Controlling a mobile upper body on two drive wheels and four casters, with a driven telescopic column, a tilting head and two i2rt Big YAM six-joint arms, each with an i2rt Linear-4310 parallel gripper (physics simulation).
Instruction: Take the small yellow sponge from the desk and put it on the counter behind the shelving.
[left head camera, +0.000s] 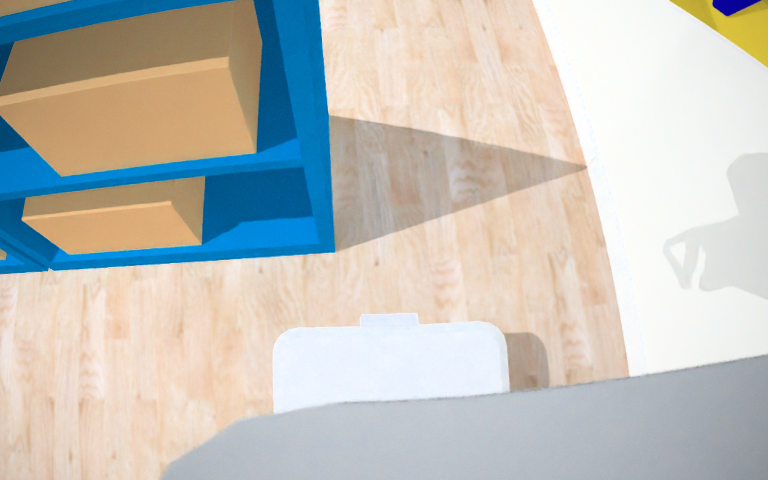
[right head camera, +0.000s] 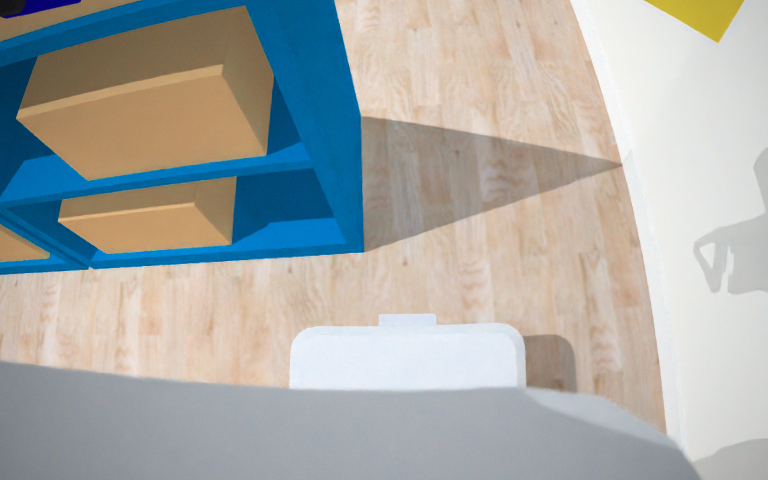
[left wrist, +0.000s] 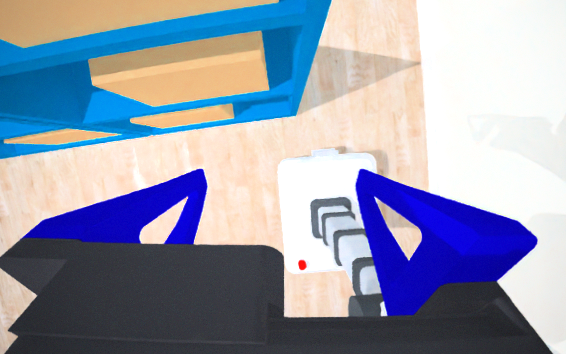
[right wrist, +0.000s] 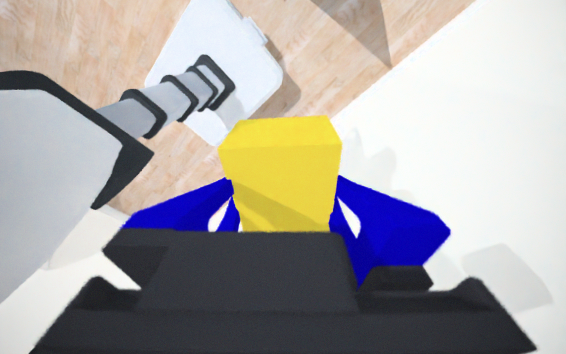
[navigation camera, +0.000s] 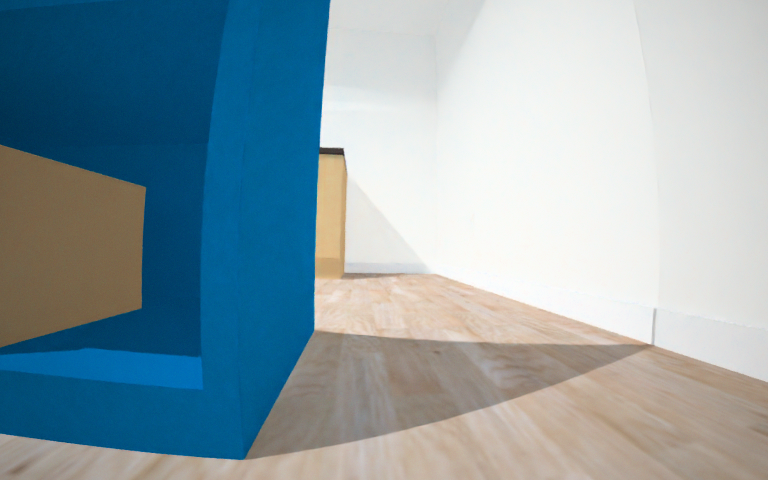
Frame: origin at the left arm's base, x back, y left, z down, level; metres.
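Seen in the pictures: left gripper, between the fingertips: (right head camera: 31, 3) (left wrist: 281, 177); right gripper, between the fingertips: (right wrist: 284, 176).
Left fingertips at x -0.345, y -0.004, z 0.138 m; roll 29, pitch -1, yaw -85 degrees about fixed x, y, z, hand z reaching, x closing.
Observation:
A point is followed by its place in that frame.
The yellow sponge (right wrist: 282, 180) {z 0.135, x -0.374, y -0.435 m} (left head camera: 753, 39) {z 0.166, x -0.319, y -0.455 m} (right head camera: 707, 19) {z 0.167, x -0.310, y -0.467 m} is held between the blue fingers of my right gripper (right wrist: 284, 176) {z 0.163, x -0.363, y -0.448 m}, which is shut on it; it shows at the top right of both head views. My left gripper (left wrist: 281, 177) {z 0.138, x -0.345, y -0.004 m} is open and empty, over the floor and robot base in its wrist view. The blue shelving (left head camera: 317, 169) {z 0.870, x -0.581, y -0.084 m} (right head camera: 342, 169) {z 0.980, x -0.641, y -0.093 m} (left wrist: 307, 50) {z 0.497, x -0.580, y -0.076 m} (navigation camera: 277, 226) {z 1.106, x -0.705, y -0.090 m} stands at the left. The counter (navigation camera: 331, 215) {z 0.917, x -2.147, y 0.058 m}, pale wood with a dark top, shows in part beyond the shelving's right edge in the navigation view. The desk does not show.
Cardboard boxes (left head camera: 130, 135) {z 0.705, x -0.585, y 0.254 m} (right head camera: 141, 124) {z 0.650, x -0.586, y 0.230 m} (left wrist: 200, 75) {z 0.600, x -0.587, y 0.204 m} (navigation camera: 67, 243) stand in the shelving. A white wall (navigation camera: 538, 169) {z 0.802, x -1.314, y -0.891 m} runs along the right, with a passage of wooden floor (navigation camera: 481, 322) {z 1.355, x -1.117, y -0.564 m} between it and the shelving. My white base (left head camera: 390, 362) {z 1.096, x -0.236, y -0.221 m} (right head camera: 407, 359) {z 1.096, x -0.244, y -0.227 m} (left wrist: 300, 200) {z 1.096, x -0.104, y -0.072 m} is below.

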